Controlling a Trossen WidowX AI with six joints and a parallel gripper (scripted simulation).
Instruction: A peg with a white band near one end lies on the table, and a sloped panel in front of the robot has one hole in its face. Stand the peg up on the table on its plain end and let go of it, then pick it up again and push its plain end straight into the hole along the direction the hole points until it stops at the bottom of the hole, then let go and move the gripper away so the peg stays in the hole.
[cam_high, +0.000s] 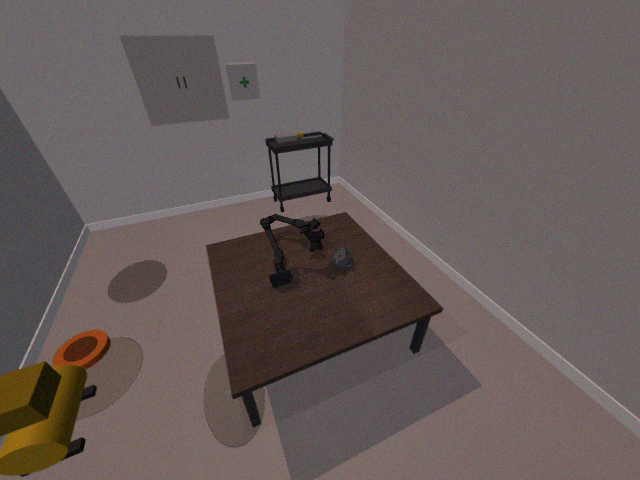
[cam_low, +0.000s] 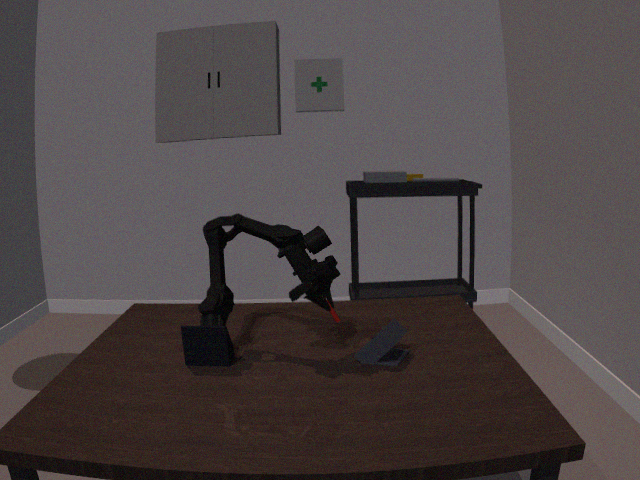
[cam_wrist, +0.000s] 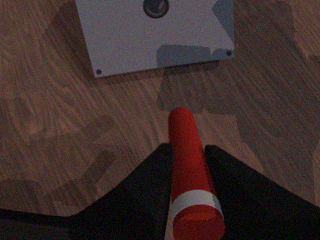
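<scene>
The grey sloped panel lies 14 cm ahead of my gripper tip, 5 cm to the right of it and 9 cm below it. Round my gripper tip: red peg: 1 cm behind, 1 cm above.
</scene>
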